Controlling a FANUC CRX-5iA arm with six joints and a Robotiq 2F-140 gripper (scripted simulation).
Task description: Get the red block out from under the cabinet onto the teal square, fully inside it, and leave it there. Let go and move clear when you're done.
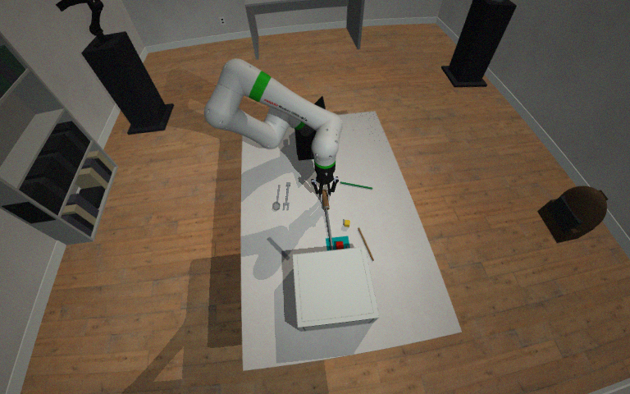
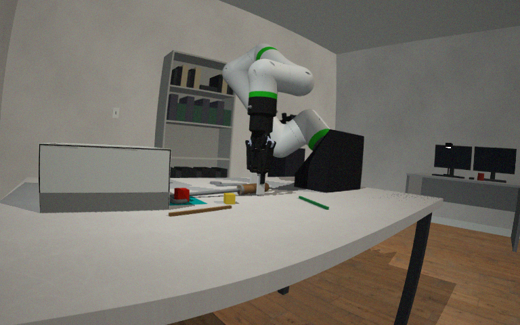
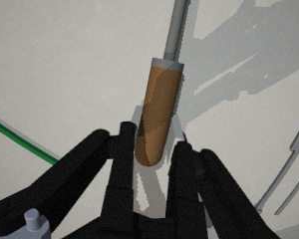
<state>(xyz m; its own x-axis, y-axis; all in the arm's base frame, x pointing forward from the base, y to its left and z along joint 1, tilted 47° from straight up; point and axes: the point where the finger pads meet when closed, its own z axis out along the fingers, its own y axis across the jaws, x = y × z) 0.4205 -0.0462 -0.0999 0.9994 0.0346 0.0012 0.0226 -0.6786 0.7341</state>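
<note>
My gripper is now 14 cm short of the tool, 4 cm to the right of it and 2 cm above it. Also, from my hand: red block (27 cm ahead, 4 cm to the left, 2 cm below); then green stick (18 cm to the left, 7 cm behind, 3 cm below); then yellow cube (16 cm ahead, 9 cm to the left, 3 cm below).
</note>
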